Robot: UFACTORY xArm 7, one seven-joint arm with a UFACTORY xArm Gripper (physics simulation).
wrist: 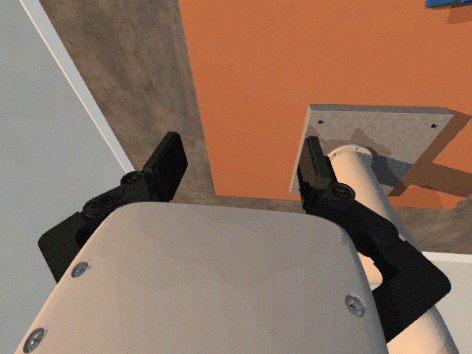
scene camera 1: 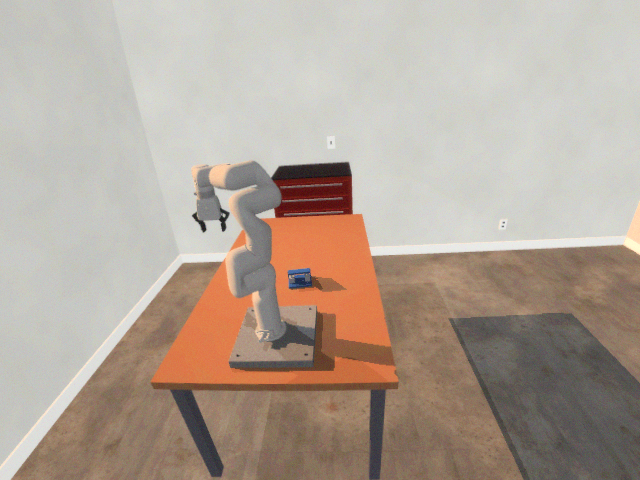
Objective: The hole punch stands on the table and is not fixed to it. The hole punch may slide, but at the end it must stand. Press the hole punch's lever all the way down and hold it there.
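Where they show: gripper, fingertip midpoint: (wrist: pixel 240 150) (scene camera 1: pixel 214 231); arm's base, link origin: (wrist: pixel 346 162) (scene camera 1: pixel 271 330).
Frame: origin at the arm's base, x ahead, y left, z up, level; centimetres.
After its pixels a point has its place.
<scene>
The hole punch (scene camera 1: pixel 299 279) @[x 41.0, y -3.2, z -2.4 cm] is a small blue and grey thing that stands on the orange table (scene camera 1: pixel 330 242) @[x 86.2, y -14.3, z -3.6 cm] (wrist: pixel 250 65) @[x 20.9, y 30.4, z -3.6 cm], beyond the robot's base plate in the scene view. In the wrist view a blue edge of the hole punch (wrist: pixel 445 2) @[x 34.6, y -1.6, z -2.4 cm] shows at the top right corner. Its lever is too small to make out clearly. My gripper (scene camera 1: pixel 212 227) @[x 25.1, y 29.3, z 33.0 cm] (wrist: pixel 240 150) @[x 25.1, y 29.3, z 33.0 cm] is open and empty, with its fingers pointing down. It hangs high up, left of the table's left edge in the scene view, well apart from the hole punch.
The grey base plate (scene camera 1: pixel 299 351) @[x -10.4, y -14.0, z -0.1 cm] (wrist: pixel 380 115) @[x 14.8, y -0.9, z 0.2 cm] carries the arm at the table's near end. A red drawer cabinet (scene camera 1: pixel 312 192) stands beyond the far end. A wall (scene camera 1: pixel 149 217) (wrist: pixel 40 125) rises on the left. A dark mat (scene camera 1: pixel 547 372) lies on the floor at the right.
</scene>
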